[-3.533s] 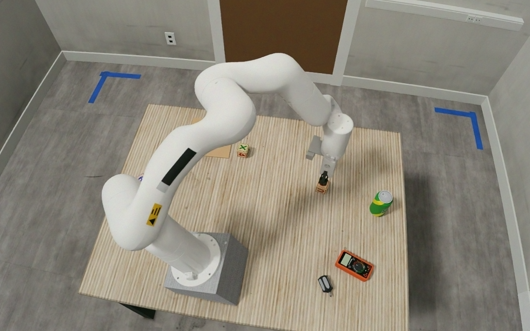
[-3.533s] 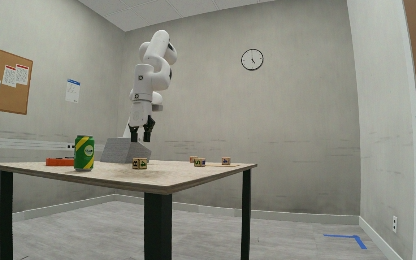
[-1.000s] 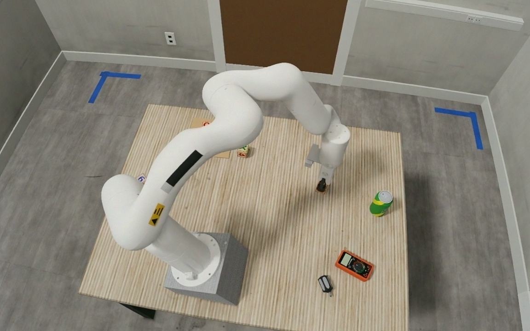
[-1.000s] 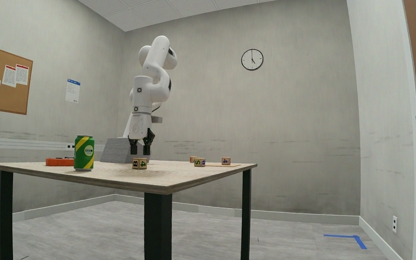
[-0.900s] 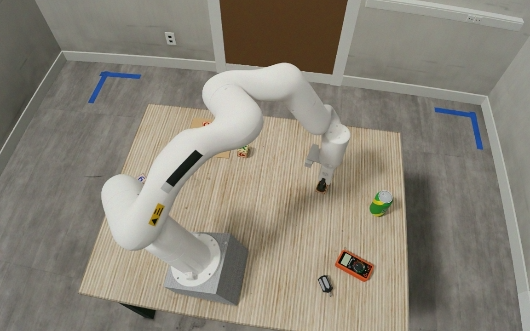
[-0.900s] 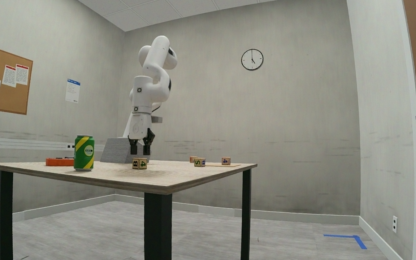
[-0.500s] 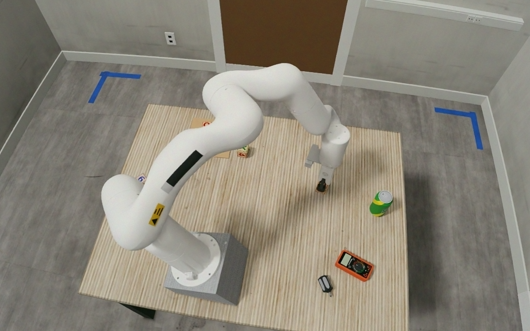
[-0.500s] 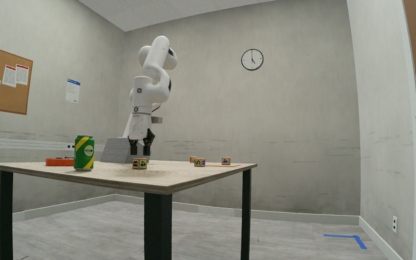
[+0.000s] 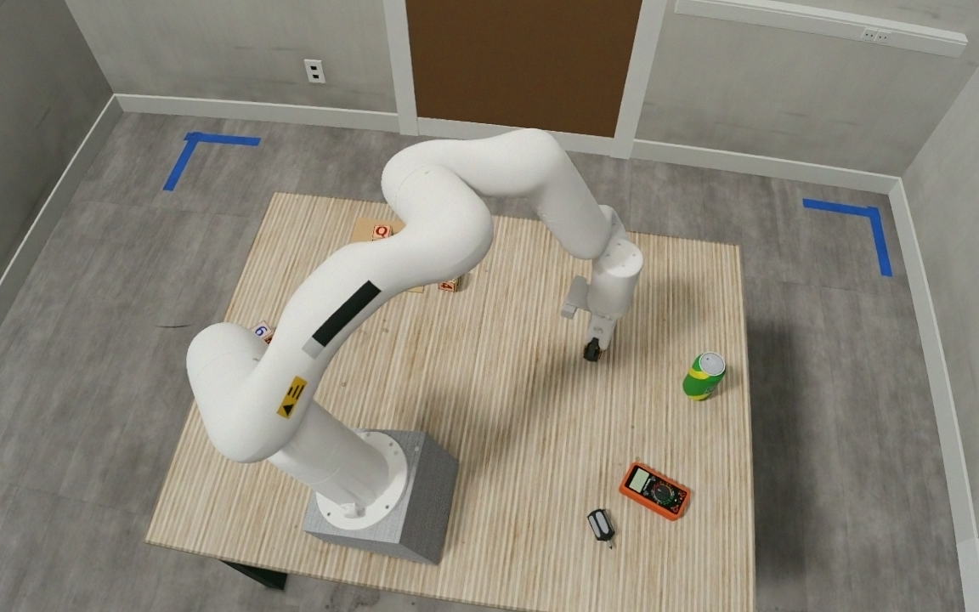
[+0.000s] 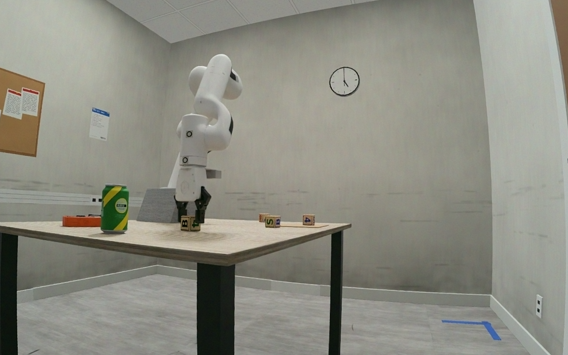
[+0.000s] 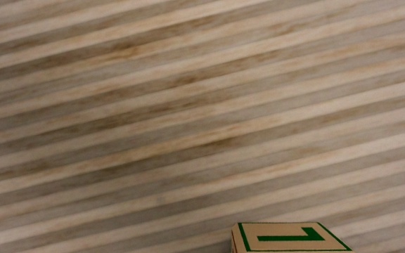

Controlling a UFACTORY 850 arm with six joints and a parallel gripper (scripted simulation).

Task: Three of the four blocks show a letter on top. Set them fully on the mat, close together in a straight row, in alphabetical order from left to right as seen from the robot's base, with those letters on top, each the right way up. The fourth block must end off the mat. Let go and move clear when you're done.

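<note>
The G block lies 1 cm below my hand. From my hand the other things lie so: soda can: 22 cm to the right, 10 cm behind, 3 cm above; X block: 32 cm to the left, 18 cm ahead, 1 cm below; orange multimeter: 33 cm behind, 9 cm to the right, 2 cm below.
</note>
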